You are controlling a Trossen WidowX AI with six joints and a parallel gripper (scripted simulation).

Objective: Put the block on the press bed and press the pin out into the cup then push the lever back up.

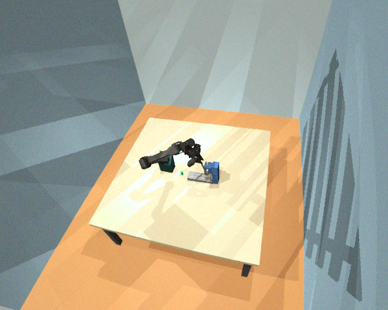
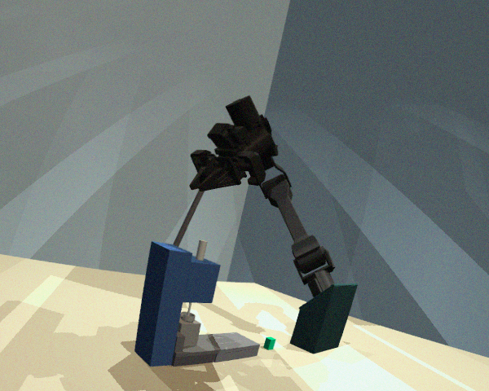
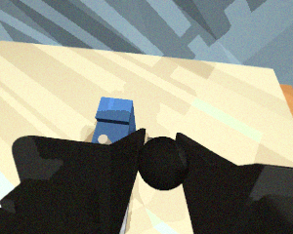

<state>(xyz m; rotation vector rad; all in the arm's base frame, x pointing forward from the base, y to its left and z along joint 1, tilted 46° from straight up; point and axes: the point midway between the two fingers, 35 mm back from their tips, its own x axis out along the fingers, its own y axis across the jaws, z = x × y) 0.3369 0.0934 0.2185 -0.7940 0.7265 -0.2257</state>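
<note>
The grey lever is 1 cm to the left of my gripper tip and 5 cm below it. Round my gripper tip: thin punch rod 1 cm ahead, 8 cm to the left, 17 cm below; then small grey piece 1 cm ahead, 27 cm to the left, 31 cm below; then small green cube 23 cm behind, 7 cm to the left, 31 cm below.
</note>
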